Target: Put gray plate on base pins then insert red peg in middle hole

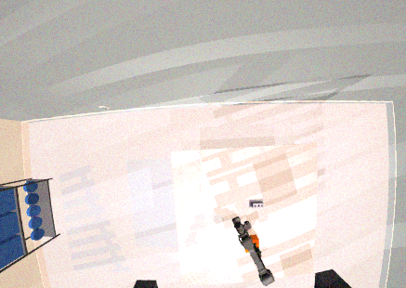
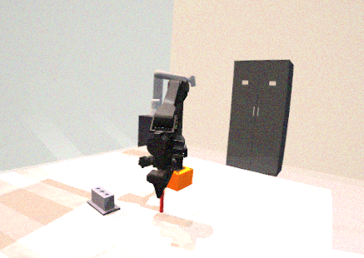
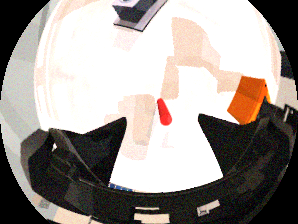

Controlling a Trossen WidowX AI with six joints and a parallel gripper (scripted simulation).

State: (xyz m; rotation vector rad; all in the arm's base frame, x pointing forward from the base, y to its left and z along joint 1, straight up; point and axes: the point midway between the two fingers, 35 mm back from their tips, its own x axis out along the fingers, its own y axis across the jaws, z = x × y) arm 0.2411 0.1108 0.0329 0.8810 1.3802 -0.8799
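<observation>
My gripper tip is 40 mm above the red peg. Also, from my gripper tip: gray plate (110 mm ahead, 180 mm to the right, 30 mm below); base (110 mm ahead, 180 mm to the right, 70 mm below).
</observation>
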